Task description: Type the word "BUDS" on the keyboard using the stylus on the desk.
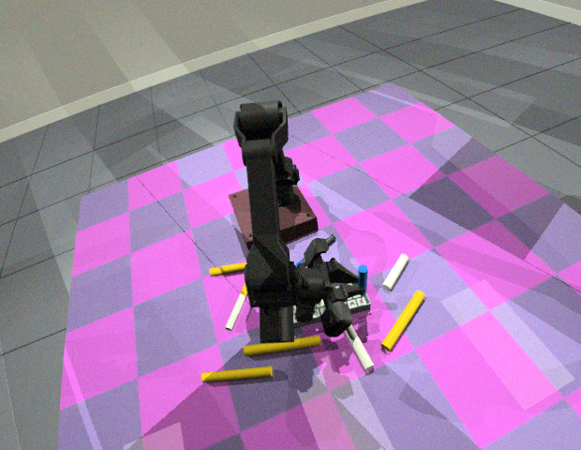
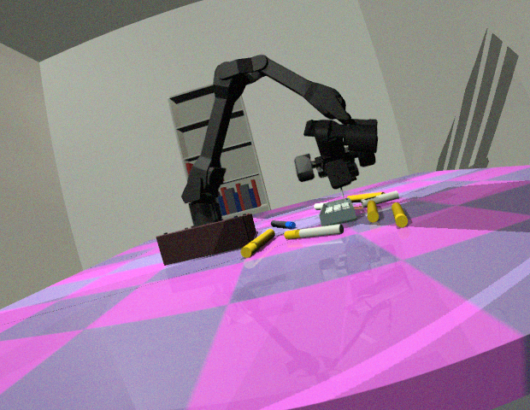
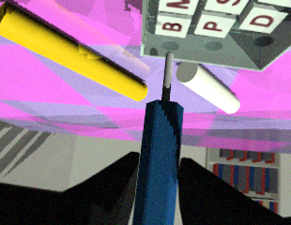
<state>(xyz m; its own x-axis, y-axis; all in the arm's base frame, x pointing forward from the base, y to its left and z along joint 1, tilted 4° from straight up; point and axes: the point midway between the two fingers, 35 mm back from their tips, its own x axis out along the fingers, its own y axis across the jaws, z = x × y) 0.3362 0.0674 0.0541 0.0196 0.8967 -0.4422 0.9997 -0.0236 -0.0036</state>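
Right now my gripper tip is 15 cm past the blue-tipped stick, 9 cm to the left of it and 8 cm above it. From my gripper tip the other things lie so: blue stick 1 cm below.
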